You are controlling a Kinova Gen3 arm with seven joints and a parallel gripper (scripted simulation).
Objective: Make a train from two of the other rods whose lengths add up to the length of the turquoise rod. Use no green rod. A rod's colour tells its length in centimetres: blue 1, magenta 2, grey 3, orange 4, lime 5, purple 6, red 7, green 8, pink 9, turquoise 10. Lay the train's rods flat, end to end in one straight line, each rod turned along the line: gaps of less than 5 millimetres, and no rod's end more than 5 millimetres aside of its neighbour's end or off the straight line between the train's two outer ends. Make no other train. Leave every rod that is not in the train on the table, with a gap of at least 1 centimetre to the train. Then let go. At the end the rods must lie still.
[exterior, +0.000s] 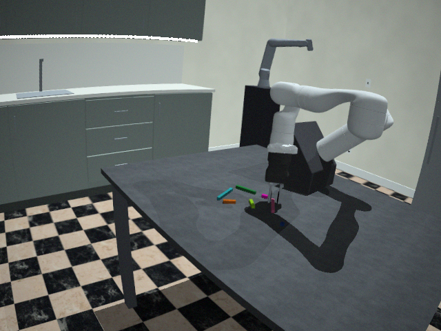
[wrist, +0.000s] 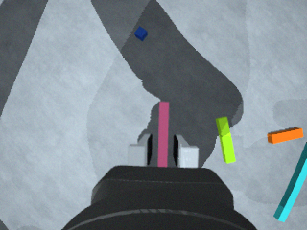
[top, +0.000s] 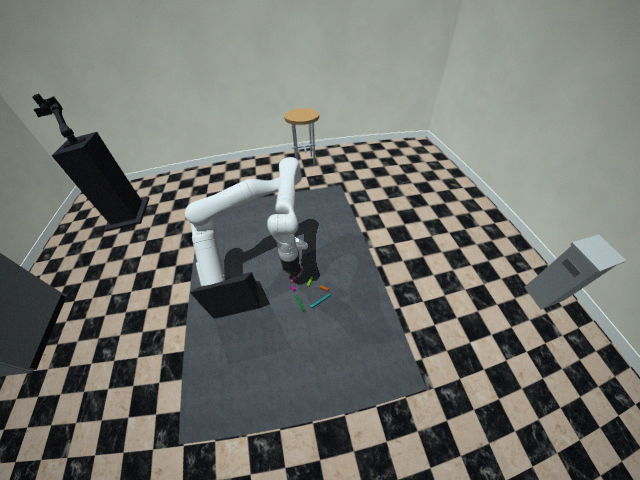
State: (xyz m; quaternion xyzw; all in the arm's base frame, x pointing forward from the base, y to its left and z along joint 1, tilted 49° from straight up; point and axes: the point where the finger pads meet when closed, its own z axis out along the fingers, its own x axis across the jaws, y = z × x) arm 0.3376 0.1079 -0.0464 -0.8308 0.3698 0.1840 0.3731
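Right now my hand is 3 cm above the pink rod. Round my hand: lime rod: 5 cm to the right, 5 cm ahead, 3 cm below; then small blue rod: 10 cm to the left, 7 cm ahead, 3 cm below; then magenta rod: 7 cm to the right, 3 cm below, 3 cm behind.
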